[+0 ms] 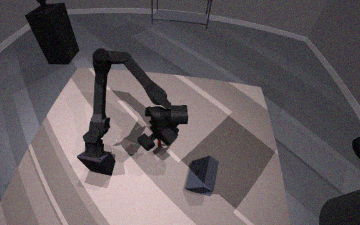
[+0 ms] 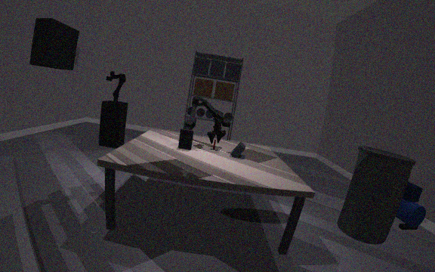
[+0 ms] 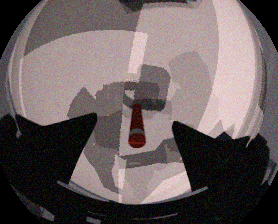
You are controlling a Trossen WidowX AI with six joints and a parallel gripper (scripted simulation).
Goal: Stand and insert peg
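The sloped panel is 190 mm ahead of my gripper tip and 140 mm to the right of it. Also, from my gripper tip: red peg: 10 mm above.
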